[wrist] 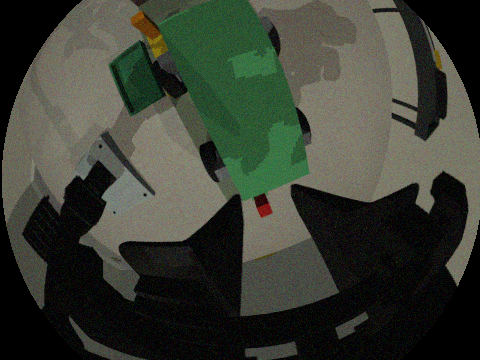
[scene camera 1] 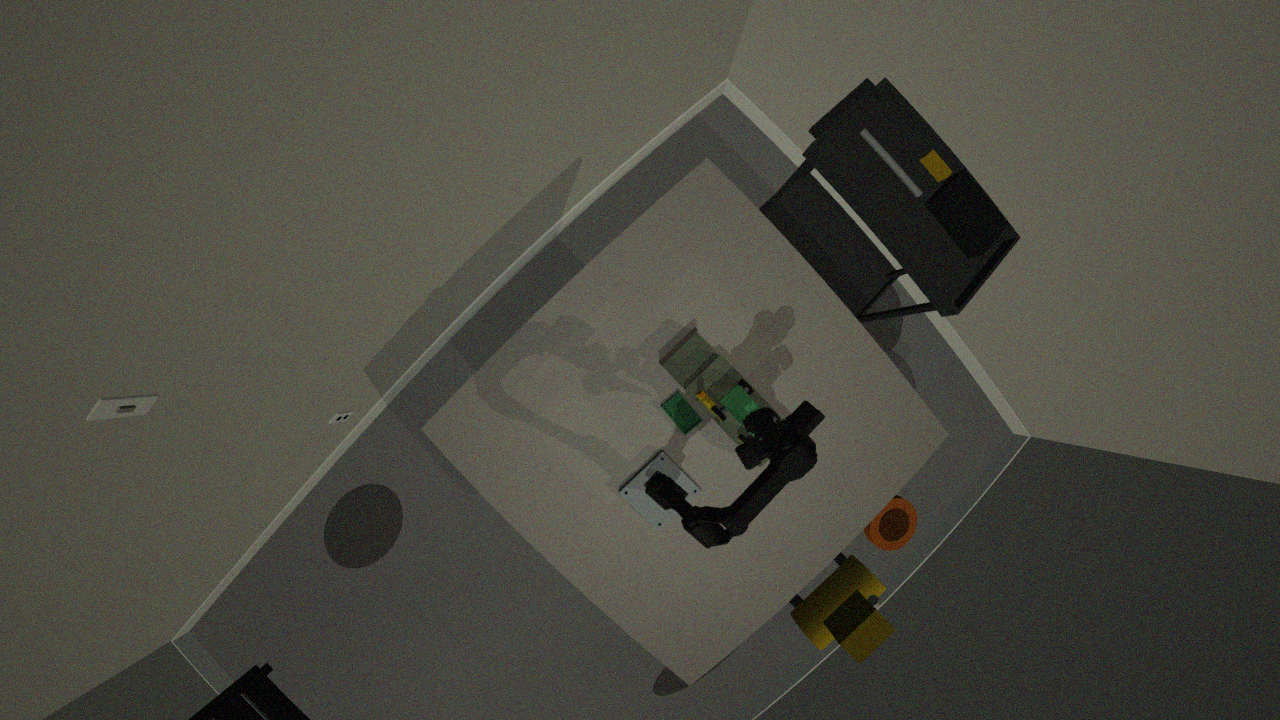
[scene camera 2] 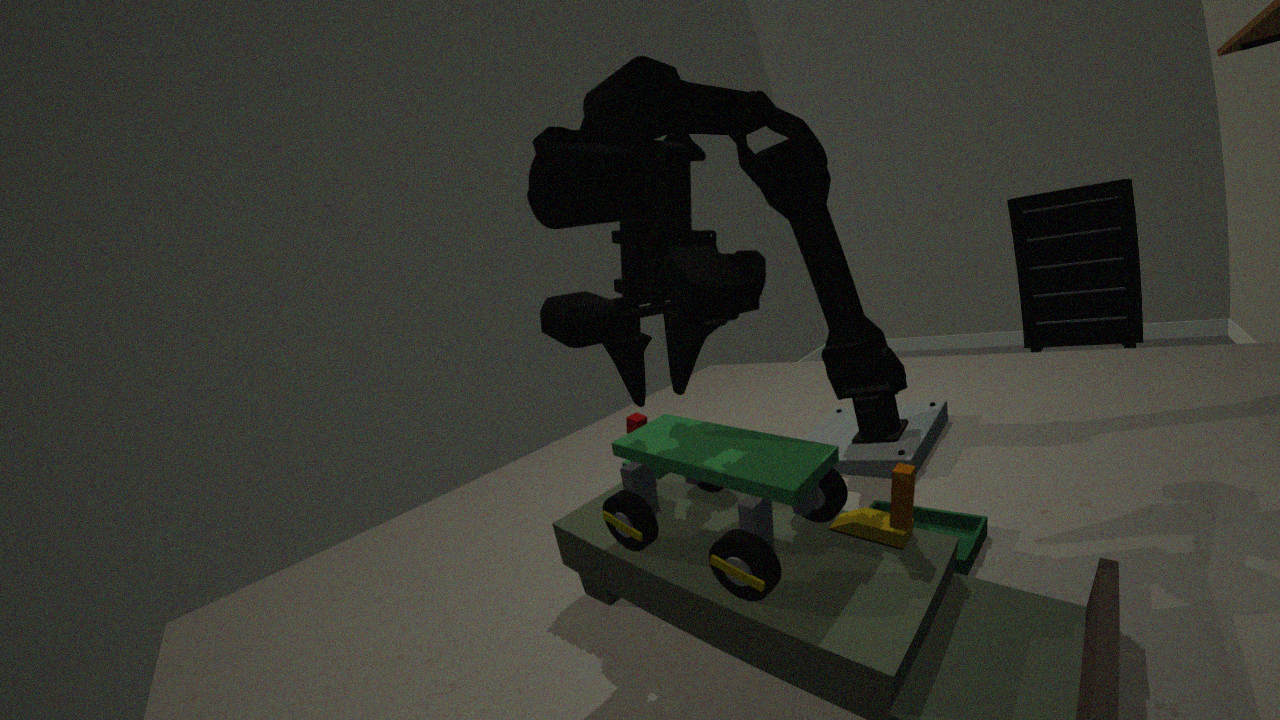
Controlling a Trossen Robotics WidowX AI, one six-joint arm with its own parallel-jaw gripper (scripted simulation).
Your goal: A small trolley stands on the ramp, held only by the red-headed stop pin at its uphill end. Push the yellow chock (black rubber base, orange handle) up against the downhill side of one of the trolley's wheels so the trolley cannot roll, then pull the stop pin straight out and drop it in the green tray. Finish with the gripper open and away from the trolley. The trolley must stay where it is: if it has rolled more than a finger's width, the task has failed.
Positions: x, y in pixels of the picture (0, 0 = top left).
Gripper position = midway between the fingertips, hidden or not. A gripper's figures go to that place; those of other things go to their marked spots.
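Gripper [wrist: 266, 194], 10 cm from the lens. Trolley [wrist: 228, 63], 11 cm from the lens. Trolley and green tray [wrist: 138, 84], 21 cm apart at their marked spots. Green tray, 30 cm from the lens.
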